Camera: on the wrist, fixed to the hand. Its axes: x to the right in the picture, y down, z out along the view.
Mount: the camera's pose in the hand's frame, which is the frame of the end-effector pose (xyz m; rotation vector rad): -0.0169 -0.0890 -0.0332 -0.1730 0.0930 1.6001
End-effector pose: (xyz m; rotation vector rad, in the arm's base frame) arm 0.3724 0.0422 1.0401 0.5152 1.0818 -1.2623
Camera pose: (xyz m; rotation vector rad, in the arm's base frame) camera 0.2788 0.0527 1.0608 0.9935 0.5001 0.2621
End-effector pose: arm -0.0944 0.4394 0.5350 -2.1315 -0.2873 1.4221
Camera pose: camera -0.0604 0.4939 0.6070 1.8299 -1.2704 -1.4324
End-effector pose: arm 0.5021 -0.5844 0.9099 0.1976 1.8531 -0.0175
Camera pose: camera 0.4623 -0.6705 0.9276 1.4849 1.3131 1.2374
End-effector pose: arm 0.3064 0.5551 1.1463 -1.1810 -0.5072 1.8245
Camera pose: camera 0.3784 0.5842 1.2035 1.4700 -0.4371 -2.1441
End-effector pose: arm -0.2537 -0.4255 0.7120 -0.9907 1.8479 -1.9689
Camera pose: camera -0.2396 -0.3757 0.7934 0.5688 1.7790 -0.8134
